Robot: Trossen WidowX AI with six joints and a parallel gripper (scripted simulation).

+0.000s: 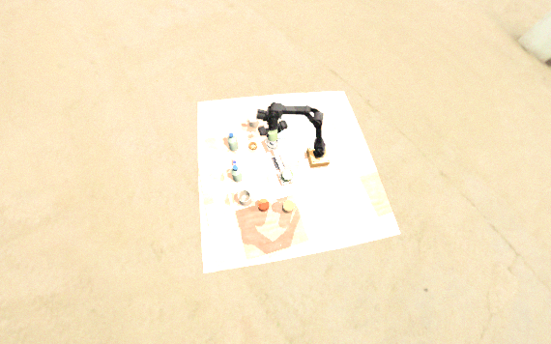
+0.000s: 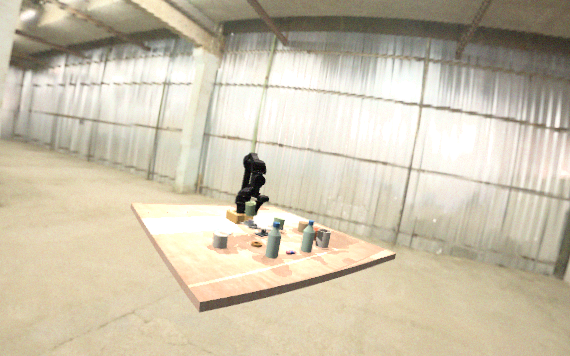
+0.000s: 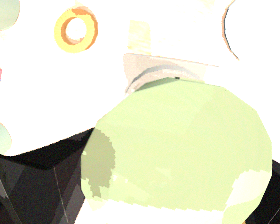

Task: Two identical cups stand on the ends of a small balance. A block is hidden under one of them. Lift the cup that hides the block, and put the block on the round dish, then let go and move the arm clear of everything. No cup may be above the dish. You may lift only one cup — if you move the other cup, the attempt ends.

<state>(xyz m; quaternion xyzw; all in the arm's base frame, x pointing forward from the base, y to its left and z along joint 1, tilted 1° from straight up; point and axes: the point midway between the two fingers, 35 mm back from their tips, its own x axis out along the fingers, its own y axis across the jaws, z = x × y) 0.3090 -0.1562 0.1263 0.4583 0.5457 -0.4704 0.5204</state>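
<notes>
Right now my gripper tip is 70 mm above the grey block and 10 mm to the right of it. Also, from my gripper tip: balance beam: 140 mm to the left, 120 mm below, 20 mm behind; orange object: 410 mm to the left, 170 mm ahead, 120 mm below.
</notes>
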